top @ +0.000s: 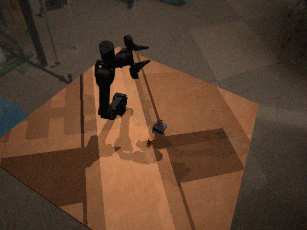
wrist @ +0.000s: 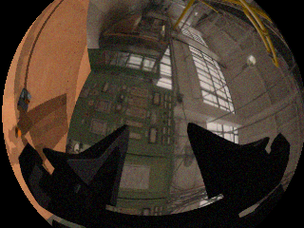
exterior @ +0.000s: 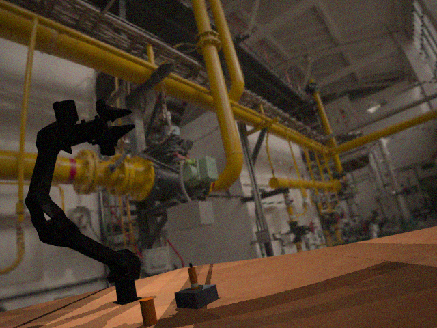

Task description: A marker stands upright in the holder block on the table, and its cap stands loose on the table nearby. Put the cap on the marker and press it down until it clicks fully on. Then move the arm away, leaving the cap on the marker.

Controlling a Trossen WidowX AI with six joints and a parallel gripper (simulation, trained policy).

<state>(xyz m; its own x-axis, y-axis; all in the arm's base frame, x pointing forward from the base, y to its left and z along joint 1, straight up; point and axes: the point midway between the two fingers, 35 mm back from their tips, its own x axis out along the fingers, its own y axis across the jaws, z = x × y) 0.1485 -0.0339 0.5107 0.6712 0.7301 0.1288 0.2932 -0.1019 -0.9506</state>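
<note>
My gripper tip is now 12 cm short of the orange cap, 11 cm to the left of it and 49 cm above it. Round my gripper tip: orange marker: 12 cm ahead, 2 cm to the left, 45 cm below; holder block: 12 cm ahead, 2 cm to the left, 50 cm below.
</note>
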